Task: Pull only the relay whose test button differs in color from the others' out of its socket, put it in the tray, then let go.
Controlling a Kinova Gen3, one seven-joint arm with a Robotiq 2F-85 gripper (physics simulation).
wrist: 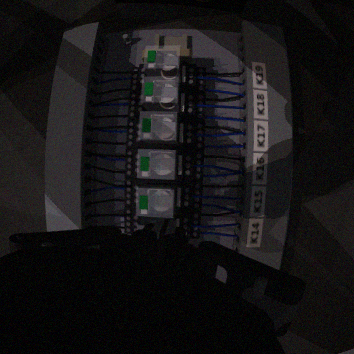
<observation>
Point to a relay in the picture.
158, 93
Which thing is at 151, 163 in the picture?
A relay.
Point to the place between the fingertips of my gripper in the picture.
165, 231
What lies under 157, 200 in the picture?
A relay.
</observation>
